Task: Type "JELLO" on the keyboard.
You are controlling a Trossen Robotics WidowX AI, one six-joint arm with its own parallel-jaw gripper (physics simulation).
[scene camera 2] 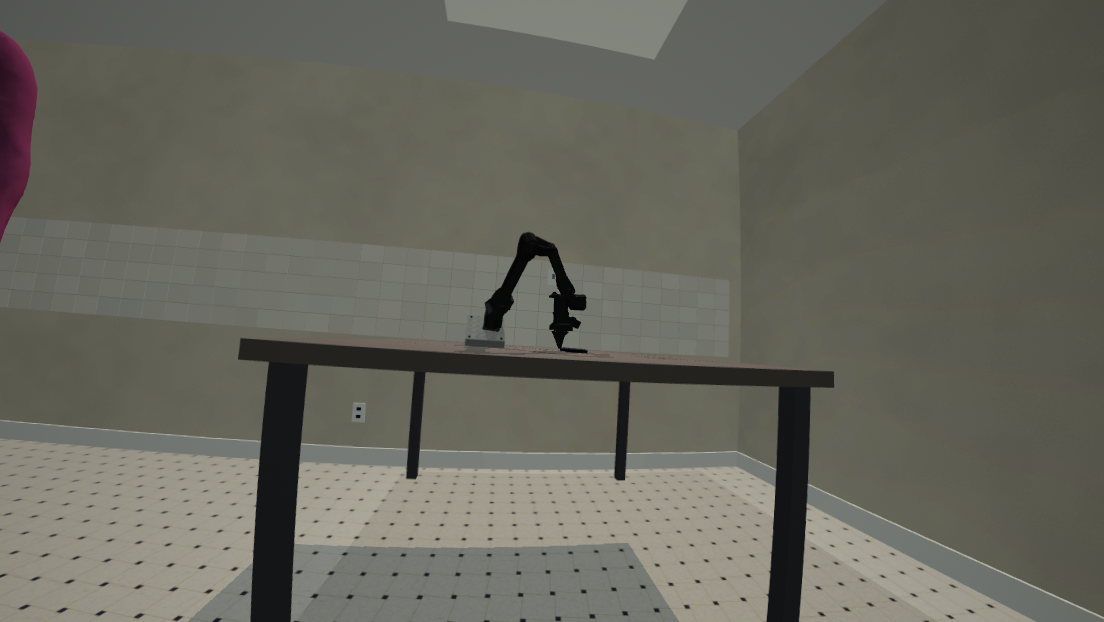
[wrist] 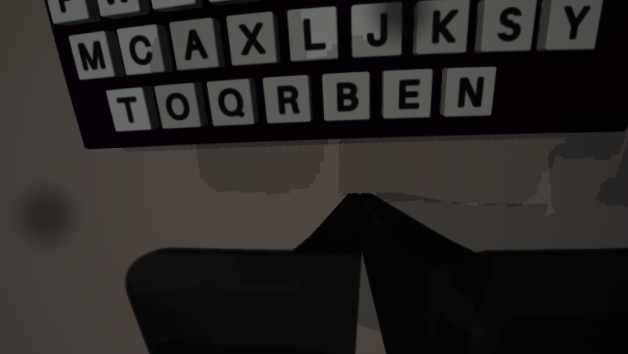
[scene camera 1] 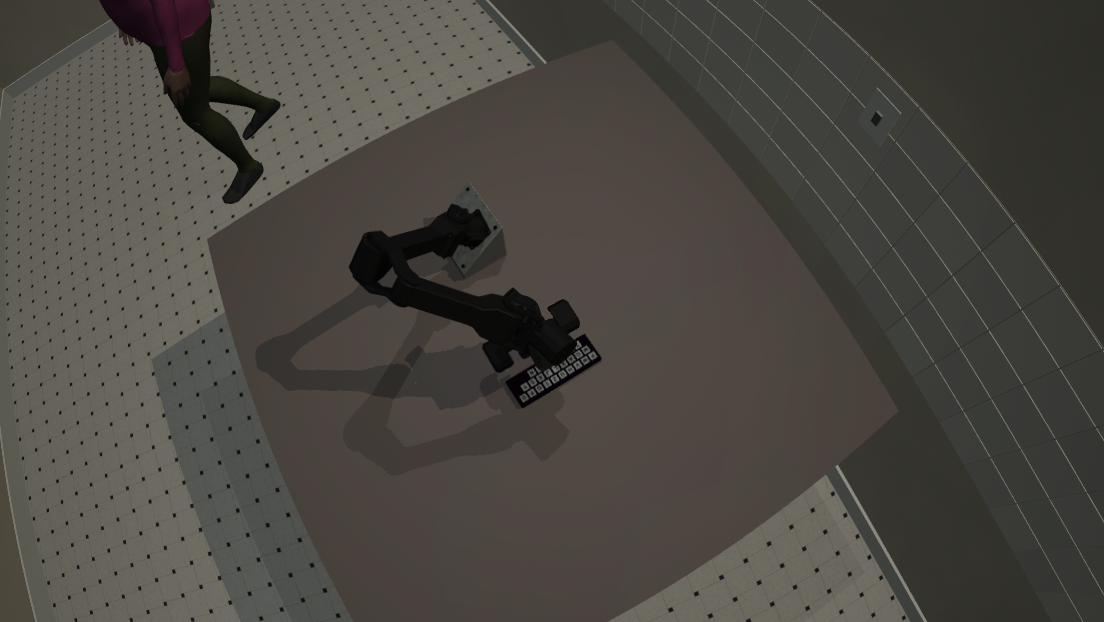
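Where they show: gripper, fingertip midpoint: (scene camera 2: 559,348) (wrist: 358,205); arm's base at its link origin: (scene camera 2: 492,325) (scene camera 1: 475,229).
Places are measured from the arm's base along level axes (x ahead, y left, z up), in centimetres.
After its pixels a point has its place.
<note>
The black keyboard (scene camera 1: 553,372) @(x 33.2, y 1.1, z -7.3 cm) (scene camera 2: 574,350) @(x 31.7, y -8.2, z -7.6 cm) with pale letter keys lies flat on the table. In the wrist view the J key (wrist: 377,30) @(x 32.9, y 0.0, z -6.8 cm), the L key (wrist: 313,34) @(x 32.8, y 1.8, z -6.8 cm), the E key (wrist: 407,94) @(x 31.2, y -1.0, z -6.8 cm) and the O key (wrist: 178,107) @(x 30.6, y 6.1, z -6.8 cm) show; the top row is cut off by the view's upper edge. My gripper (wrist: 358,205) @(x 27.2, y 0.1, z -7.5 cm) (scene camera 2: 560,347) @(x 27.2, y 0.1, z -7.5 cm) is shut and empty. In the wrist view its fingertips show below the keyboard's edge, under the B and E keys, over bare table. In scene camera 1 the wrist hides the fingertips and part of the keyboard.
The brown table (scene camera 1: 695,370) @(x 46.8, y 27.5, z -8.5 cm) (scene camera 2: 656,372) @(x 39.3, y -63.5, z -10.2 cm) carries the arm's grey base plate (scene camera 1: 465,261) @(x 3.7, y -4.6, z -4.3 cm) (scene camera 2: 485,342) @(x -1.5, y -6.9, z -6.7 cm). Shadows of the arm fall across the table. A person in a pink top (scene camera 1: 183,23) (scene camera 2: 11,123) stands on the tiled floor beyond the table's edge.
</note>
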